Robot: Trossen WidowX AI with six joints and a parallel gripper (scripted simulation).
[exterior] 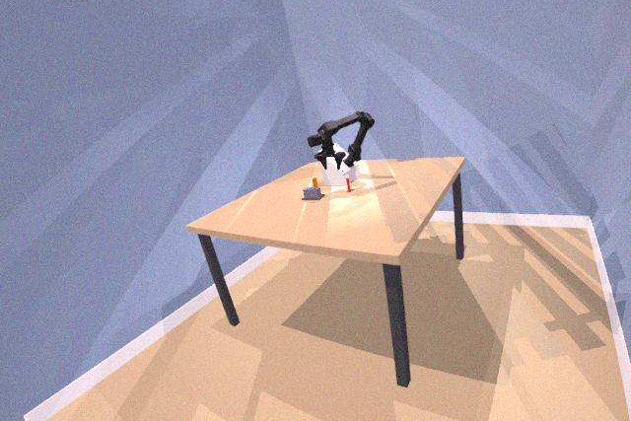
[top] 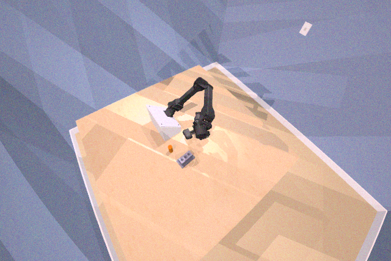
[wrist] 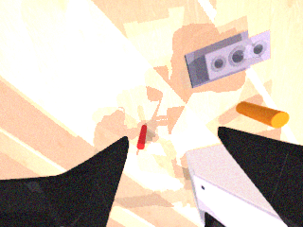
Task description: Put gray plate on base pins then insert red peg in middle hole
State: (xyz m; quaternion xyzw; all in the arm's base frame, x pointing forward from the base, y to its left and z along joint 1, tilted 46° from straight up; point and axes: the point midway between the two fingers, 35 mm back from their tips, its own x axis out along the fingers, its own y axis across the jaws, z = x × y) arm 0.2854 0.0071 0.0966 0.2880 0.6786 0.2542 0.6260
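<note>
Right now my gripper tip is 50 mm past the red peg, 50 mm to the right of it and 110 mm above it. From my gripper tip the other things lie so: gray plate (60 mm ahead, 130 mm to the right, 100 mm below); then orange cylinder (50 mm behind, 180 mm to the right, 110 mm below); then gray base (60 mm ahead, 130 mm to the right, 140 mm below).
</note>
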